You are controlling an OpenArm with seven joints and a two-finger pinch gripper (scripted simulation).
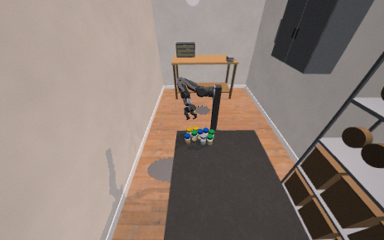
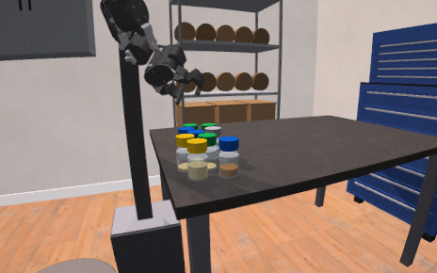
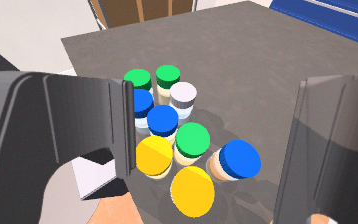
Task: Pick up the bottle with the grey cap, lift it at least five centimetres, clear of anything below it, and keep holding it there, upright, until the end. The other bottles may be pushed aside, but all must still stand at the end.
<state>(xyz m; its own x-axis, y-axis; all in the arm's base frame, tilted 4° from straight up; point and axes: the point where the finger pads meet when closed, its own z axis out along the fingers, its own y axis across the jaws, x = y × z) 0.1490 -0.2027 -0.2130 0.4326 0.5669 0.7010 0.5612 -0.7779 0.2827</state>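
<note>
Now: the grey-capped bottle 180 mm below my hand, 110 mm to the left of it and 100 mm ahead of it. The rest, counted from my hand: blue-capped bottle 180 mm below, 100 mm ahead, 40 mm to the right.
</note>
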